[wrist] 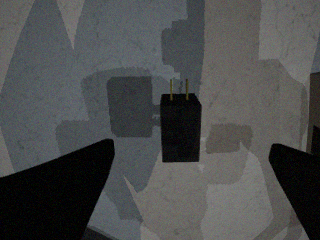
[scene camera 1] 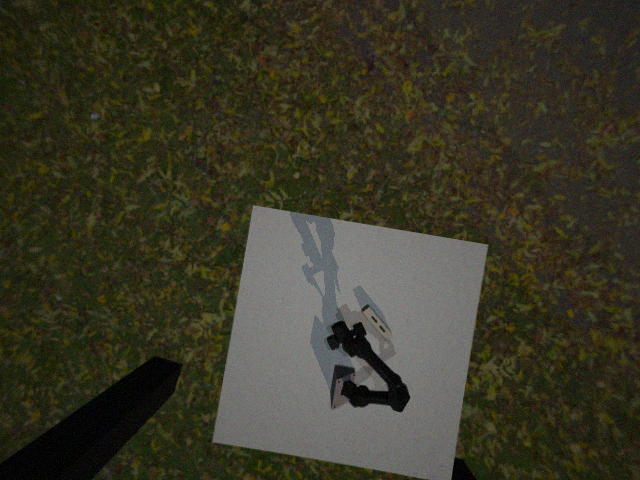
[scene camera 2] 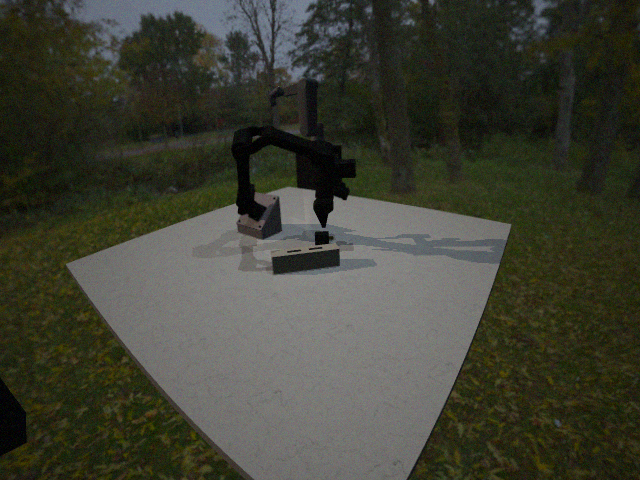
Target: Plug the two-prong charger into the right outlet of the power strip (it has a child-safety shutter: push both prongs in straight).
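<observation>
Through scene camera 2 I see my gripper [scene camera 2: 324, 223], open and holding nothing. The wrist view gives me my gripper [wrist: 193, 149] again, and there is also a black two-prong charger [wrist: 180, 115] in it.
</observation>
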